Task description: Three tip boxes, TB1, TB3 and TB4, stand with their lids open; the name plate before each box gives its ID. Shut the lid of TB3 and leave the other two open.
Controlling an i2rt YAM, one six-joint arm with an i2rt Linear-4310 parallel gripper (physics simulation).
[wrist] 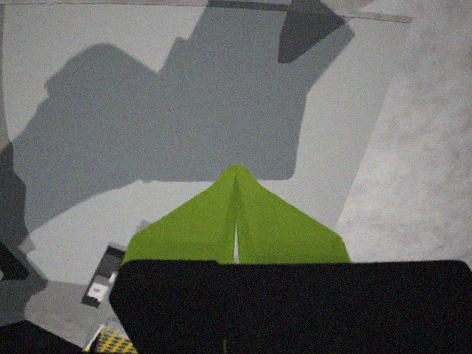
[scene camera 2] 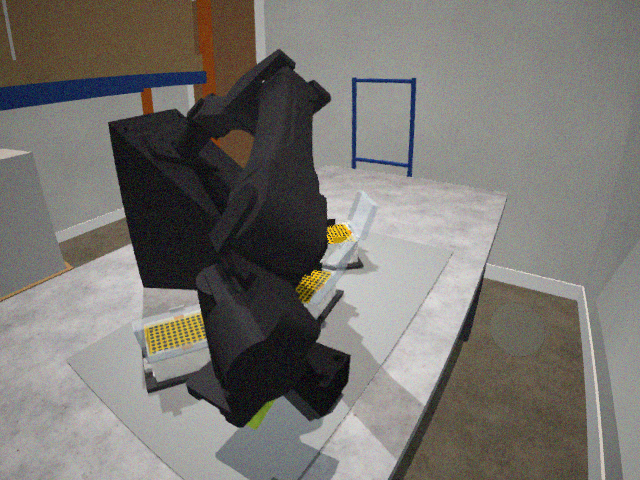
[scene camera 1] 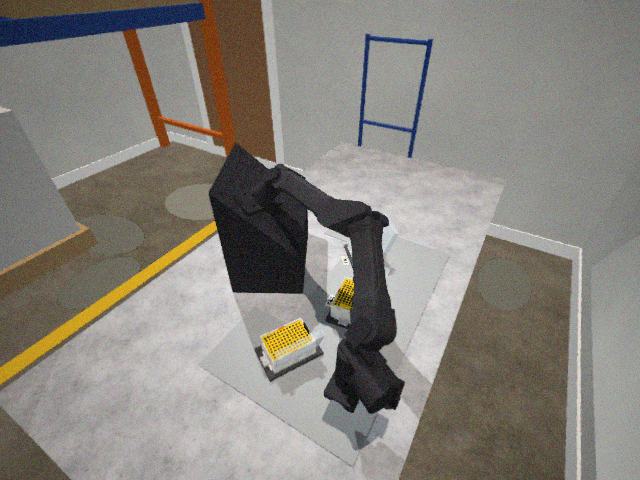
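Where they show: gripper, between the fingertips: [wrist: 236, 176] [scene camera 2: 252, 425] [scene camera 1: 345, 402]; arm's base, origin of its link: [scene camera 2: 181, 153] [scene camera 1: 258, 199].
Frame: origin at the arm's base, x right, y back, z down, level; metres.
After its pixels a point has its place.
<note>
The nearest tip box [scene camera 1: 286, 345] [scene camera 2: 174, 335] {x 0.223, y -0.367, z 0.161 m} shows yellow tips and an open clear lid [scene camera 1: 318, 335] {x 0.169, y -0.390, z 0.130 m}. The middle tip box [scene camera 1: 341, 311] {x 0.015, y -0.339, z 0.227 m} [scene camera 2: 313, 288] is partly behind the arm; its clear lid [scene camera 2: 347, 259] {x -0.096, y -0.393, z 0.164 m} is raised. The far tip box [scene camera 2: 339, 235] {x -0.257, y -0.240, z 0.216 m} has its lid [scene camera 2: 363, 215] {x -0.312, y -0.268, z 0.174 m} upright and open; in scene camera 1 the arm hides most of it. A name plate [scene camera 1: 344, 260] {x -0.198, y -0.184, z 0.271 m} is too small to read, so I cannot tell which box is TB3. My gripper [wrist: 236, 176] {x 0.211, y -0.507, z 0.224 m} is shut with nothing between its green fingers, over the mat beside the nearest box. Scene camera 1 hides the fingertips.
A grey mat [scene camera 1: 248, 361] {x 0.276, y -0.237, z 0.273 m} [scene camera 2: 403, 289] {x -0.230, y -0.439, z 0.273 m} lies under the boxes on the marbled table [scene camera 1: 129, 397] {x 0.524, y -0.094, z 0.276 m} [scene camera 2: 444, 222] {x -0.657, y -0.337, z 0.276 m}. The black arm mount [scene camera 1: 261, 253] {x 0.081, y -0.091, z 0.107 m} [scene camera 2: 160, 222] {x 0.101, y -0.069, z 0.117 m} stands behind the nearest box. A box's dark base [wrist: 102, 275] {x 0.124, y -0.335, z 0.265 m} shows at the lower left in the wrist view. A blue frame [scene camera 1: 362, 87] [scene camera 2: 354, 124] stands beyond the table.
</note>
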